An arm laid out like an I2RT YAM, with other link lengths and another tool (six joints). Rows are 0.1 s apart.
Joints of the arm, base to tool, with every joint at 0 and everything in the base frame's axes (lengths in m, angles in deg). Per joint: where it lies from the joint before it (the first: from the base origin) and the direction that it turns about. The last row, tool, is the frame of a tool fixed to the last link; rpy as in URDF.
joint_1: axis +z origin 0 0 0.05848
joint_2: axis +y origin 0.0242 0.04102 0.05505
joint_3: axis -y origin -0.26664 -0.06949 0
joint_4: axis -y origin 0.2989 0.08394 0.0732
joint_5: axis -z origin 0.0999 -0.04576 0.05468
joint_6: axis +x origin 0.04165 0 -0.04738
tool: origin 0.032 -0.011 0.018 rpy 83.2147 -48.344 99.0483
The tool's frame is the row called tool.
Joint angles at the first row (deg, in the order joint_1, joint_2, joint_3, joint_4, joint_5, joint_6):
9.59, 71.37, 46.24, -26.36, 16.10, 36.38
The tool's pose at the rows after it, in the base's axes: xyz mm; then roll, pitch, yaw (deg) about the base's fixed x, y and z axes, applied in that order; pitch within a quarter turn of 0, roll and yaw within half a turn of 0:
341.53 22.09 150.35 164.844 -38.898 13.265
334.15 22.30 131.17 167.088 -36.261 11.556
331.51 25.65 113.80 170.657 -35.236 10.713
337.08 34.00 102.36 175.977 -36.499 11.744
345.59 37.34 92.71 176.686 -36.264 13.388
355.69 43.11 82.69 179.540 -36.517 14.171
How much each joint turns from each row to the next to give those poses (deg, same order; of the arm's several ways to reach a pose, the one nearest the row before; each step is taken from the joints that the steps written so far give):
-1.68, 0.26, -4.39, -0.10, -3.96, 1.93
0.00, 0.96, -1.86, -0.17, -1.15, 1.15
0.00, 1.32, -1.75, 1.83, -3.07, 0.35
0.00, 1.76, -0.97, 3.86, -5.87, -1.39
0.00, 3.25, 0.70, 2.30, -1.52, -1.50
0.00, 3.59, 1.05, 2.54, -3.25, -0.97

